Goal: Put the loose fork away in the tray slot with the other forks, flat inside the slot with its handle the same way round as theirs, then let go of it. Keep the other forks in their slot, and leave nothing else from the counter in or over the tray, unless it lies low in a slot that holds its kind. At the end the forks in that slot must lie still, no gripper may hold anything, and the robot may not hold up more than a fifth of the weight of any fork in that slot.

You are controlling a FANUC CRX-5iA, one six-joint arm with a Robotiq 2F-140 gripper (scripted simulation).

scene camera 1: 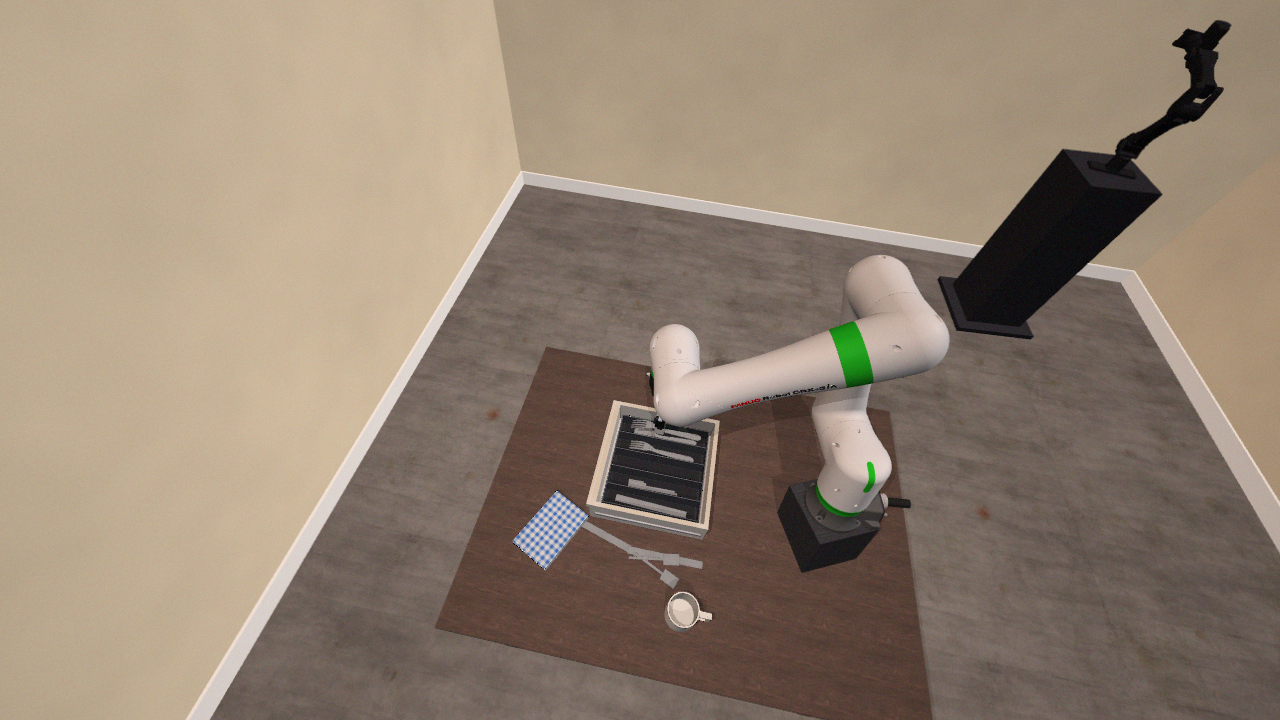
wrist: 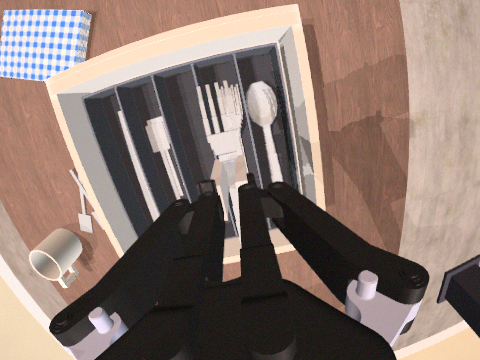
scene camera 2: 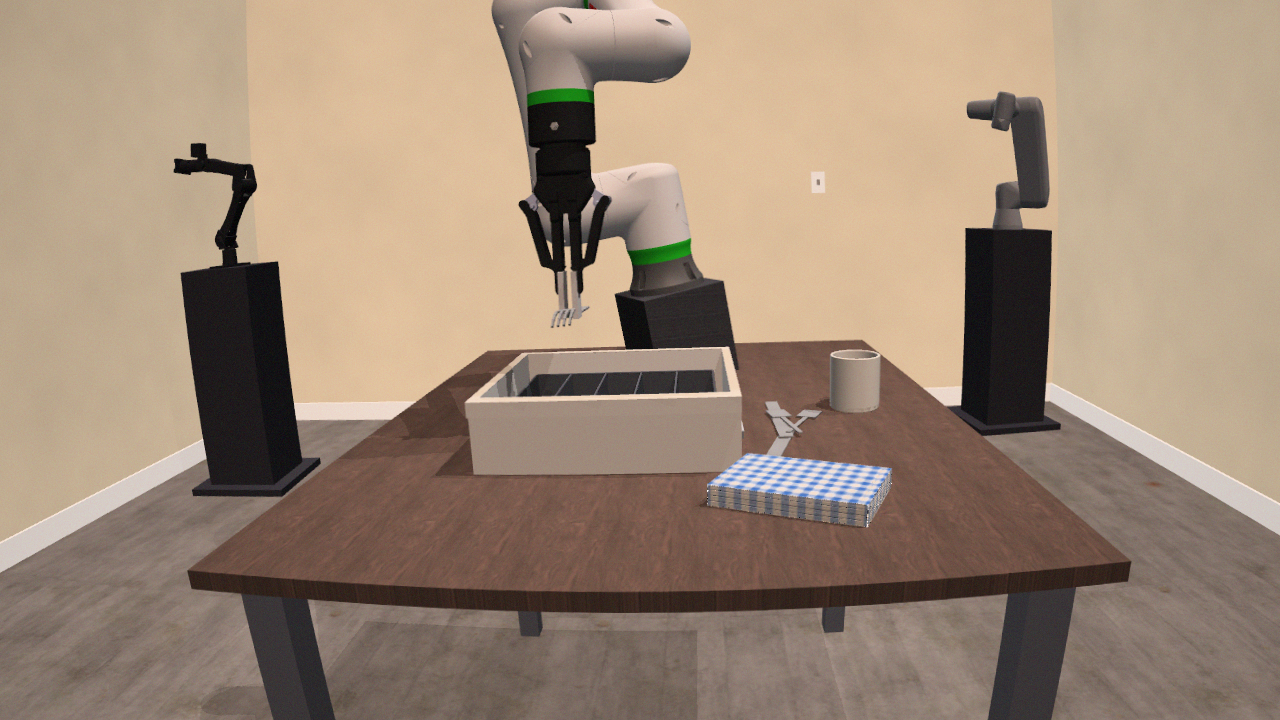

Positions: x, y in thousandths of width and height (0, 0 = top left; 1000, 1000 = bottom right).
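Note:
There is a grey mug (scene camera 2: 668, 520) here, which I also find at (scene camera 1: 533, 849) and, seen from the wrist, at (wrist: 118, 704). I can see a fork (wrist: 470, 401) too. As for my gripper (scene camera 2: 446, 442), it is visible to me there, and the wrist view has it at (wrist: 482, 474).

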